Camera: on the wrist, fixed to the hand. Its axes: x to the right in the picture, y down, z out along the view.
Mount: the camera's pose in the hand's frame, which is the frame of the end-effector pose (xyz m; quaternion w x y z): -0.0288 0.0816 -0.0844 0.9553 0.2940 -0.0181 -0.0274
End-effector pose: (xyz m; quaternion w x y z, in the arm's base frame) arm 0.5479 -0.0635 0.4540 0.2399 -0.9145 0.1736 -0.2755
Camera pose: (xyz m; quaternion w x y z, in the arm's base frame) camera 0.4605 -0.1468 0.4601 0.4936 -0.8128 0.0554 -0.3042
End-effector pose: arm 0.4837 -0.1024 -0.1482 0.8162 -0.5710 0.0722 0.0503
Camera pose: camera 0.4368 -0.1537 -0.2471 0.9502 -0.3066 0.0533 0.0148
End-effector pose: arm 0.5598 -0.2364 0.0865 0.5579 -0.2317 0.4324 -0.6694
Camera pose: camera 0.5453 -0.1824 -0.0207 0.5905 -0.0813 0.1998 -0.7777
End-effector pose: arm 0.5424 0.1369 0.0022 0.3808 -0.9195 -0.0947 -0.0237
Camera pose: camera 0.5322 0.0165 0.0019 0.6317 -0.7642 -0.1295 0.0114
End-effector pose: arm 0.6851 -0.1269 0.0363 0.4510 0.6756 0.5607 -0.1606
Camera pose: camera 0.7252 -0.0750 0.1379 0.2379 0.7597 0.4987 -0.3428
